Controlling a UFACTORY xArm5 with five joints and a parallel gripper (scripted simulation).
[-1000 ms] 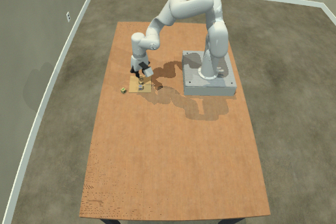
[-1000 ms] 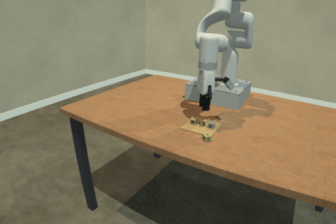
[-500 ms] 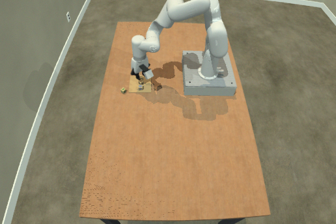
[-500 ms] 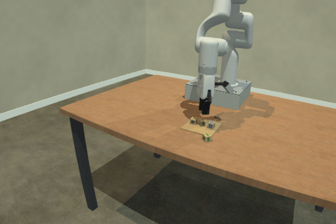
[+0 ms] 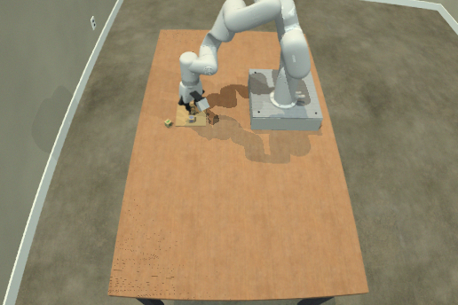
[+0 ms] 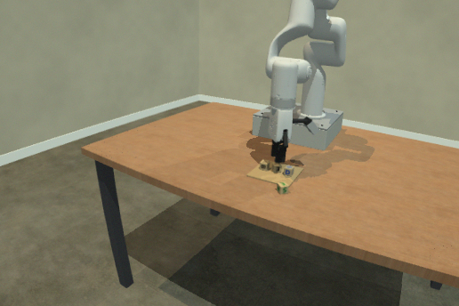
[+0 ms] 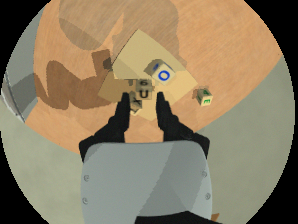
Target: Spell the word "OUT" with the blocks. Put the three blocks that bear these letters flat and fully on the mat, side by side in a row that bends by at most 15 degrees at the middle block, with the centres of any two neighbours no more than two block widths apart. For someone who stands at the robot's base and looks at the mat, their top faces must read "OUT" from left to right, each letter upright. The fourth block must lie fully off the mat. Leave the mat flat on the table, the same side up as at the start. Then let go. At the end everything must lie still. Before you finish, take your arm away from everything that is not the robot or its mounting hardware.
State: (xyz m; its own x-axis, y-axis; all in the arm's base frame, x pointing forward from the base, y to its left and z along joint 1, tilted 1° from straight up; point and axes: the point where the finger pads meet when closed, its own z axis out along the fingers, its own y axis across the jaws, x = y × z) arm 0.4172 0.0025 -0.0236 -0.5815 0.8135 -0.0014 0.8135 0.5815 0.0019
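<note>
The U block is 50 mm below my hand. Round my hand: tan mat (60 mm below, 10 mm ahead).
</note>
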